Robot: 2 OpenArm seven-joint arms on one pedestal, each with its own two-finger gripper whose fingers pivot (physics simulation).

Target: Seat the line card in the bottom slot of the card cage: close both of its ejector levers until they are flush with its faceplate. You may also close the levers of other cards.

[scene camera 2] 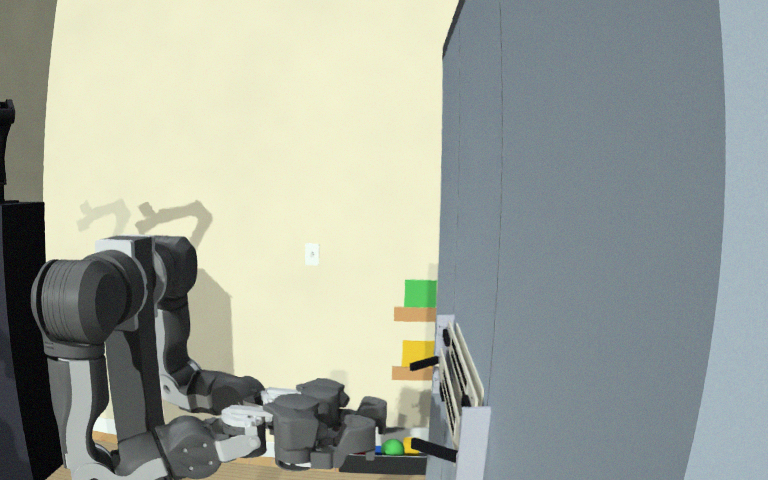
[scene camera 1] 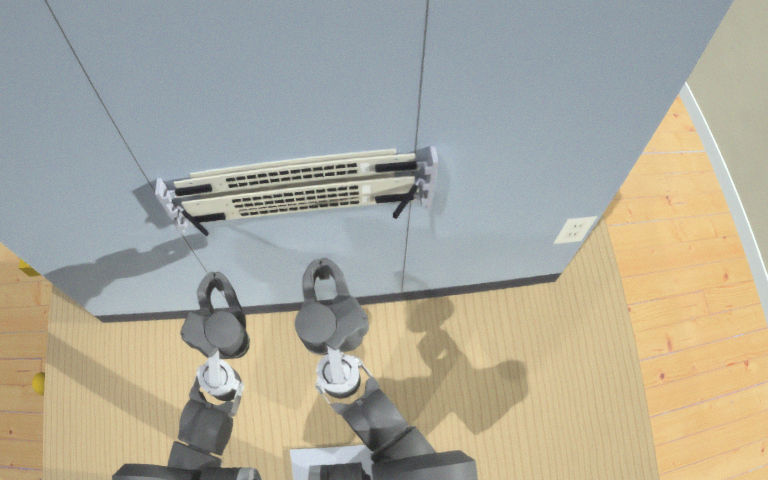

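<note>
The card cage (scene camera 1: 432,172) (scene camera 2: 473,441) is on the blue-grey cabinet front. Two cream faceplates show, each with two black levers lying along it. Below them two more black levers stick out at an angle, one at the left (scene camera 1: 196,223) (scene camera 2: 423,363) and one at the right (scene camera 1: 404,202) (scene camera 2: 433,449). The bottom card's faceplate is hidden in scene camera 1. My left gripper (scene camera 1: 214,273) (scene camera 2: 380,412) is shut and empty, apart from the left protruding lever. My right gripper (scene camera 1: 321,260) (scene camera 2: 369,441) is shut and empty, lower in the picture and left of the right protruding lever.
The cabinet (scene camera 1: 283,79) (scene camera 2: 594,226) stands in front of both arms. An outlet (scene camera 1: 574,229) is at its lower right. A dark tray (scene camera 2: 385,465) with a green ball (scene camera 2: 393,446) is behind the grippers in scene camera 2. Green (scene camera 2: 420,293) and yellow (scene camera 2: 417,352) blocks sit on wall shelves.
</note>
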